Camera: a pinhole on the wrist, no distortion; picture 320 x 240 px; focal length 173.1 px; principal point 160.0 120.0 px. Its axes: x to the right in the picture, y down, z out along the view. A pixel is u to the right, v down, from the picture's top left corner.
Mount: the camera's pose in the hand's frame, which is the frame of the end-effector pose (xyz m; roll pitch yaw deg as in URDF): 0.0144 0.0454 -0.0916 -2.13 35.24 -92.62
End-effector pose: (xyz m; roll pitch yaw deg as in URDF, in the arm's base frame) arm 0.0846 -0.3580 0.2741 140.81 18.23 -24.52
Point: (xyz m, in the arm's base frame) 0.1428 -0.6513 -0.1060
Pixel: 60 224
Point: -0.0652 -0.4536 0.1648
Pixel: 52 63
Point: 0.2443 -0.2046 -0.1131
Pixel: 243 195
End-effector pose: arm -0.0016 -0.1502 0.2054 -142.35 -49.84 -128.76
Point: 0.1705 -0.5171 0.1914
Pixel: 142 149
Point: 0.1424 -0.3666 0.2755
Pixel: 180 164
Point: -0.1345 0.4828 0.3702
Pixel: behind the camera
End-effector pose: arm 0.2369 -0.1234 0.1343 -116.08 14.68 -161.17
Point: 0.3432 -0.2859 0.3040
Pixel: 220 62
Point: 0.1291 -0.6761 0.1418
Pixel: 152 192
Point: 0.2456 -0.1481 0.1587
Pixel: 165 91
